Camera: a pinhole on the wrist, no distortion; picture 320 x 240 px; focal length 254.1 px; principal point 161.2 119.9 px. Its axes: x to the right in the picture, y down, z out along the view. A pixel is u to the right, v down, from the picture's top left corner.
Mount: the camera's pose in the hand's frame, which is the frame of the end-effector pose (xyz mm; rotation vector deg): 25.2 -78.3 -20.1 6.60 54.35 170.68
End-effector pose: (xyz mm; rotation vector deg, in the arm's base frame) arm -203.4 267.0 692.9 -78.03 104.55 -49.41
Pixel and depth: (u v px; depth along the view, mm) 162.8 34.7 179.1
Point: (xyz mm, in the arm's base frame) -172.7 238.9 577.2
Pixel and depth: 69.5 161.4 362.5
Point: -30.5 76.3 440.8
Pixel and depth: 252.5 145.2 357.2
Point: 10.3 332.9 456.0
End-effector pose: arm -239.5 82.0 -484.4 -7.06 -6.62 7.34
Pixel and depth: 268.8 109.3 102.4
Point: -255.9 73.9 -421.0
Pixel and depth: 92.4 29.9 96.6
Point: -187.3 98.4 -442.3
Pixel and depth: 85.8 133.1 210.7
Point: -160.4 145.1 -326.2
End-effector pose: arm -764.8 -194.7 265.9 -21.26 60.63 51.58
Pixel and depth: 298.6 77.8 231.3
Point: -761.0 -76.7 423.8
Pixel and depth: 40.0 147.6 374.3
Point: -623.4 164.0 218.7
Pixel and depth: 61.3 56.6 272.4
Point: -747.0 54.7 226.2
